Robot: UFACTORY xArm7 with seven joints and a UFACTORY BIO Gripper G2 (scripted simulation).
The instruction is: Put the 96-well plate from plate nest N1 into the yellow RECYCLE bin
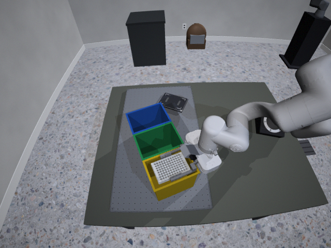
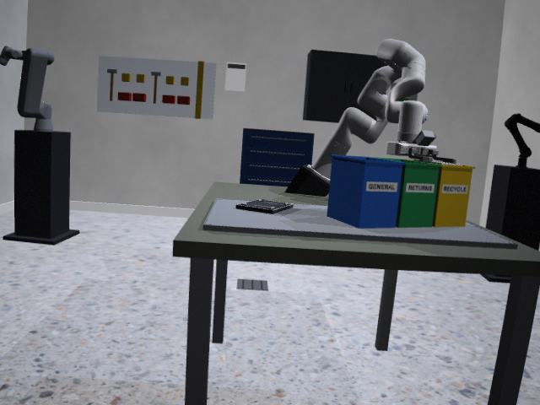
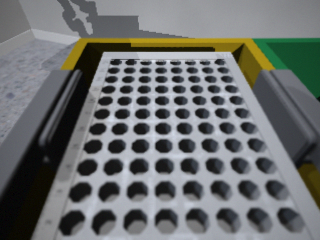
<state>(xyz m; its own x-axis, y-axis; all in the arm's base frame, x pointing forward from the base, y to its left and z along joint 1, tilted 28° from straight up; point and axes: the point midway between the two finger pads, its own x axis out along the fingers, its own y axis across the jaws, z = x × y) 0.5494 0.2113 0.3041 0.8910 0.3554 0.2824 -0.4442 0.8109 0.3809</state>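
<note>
My gripper is now 10 mm above the white 96-well plate. Round my hand: yellow recycle bin (100 mm below); then blue general bin (230 mm to the right, 120 mm ahead, 100 mm below); then green returns bin (120 mm to the right, 100 mm below, 60 mm ahead).
</note>
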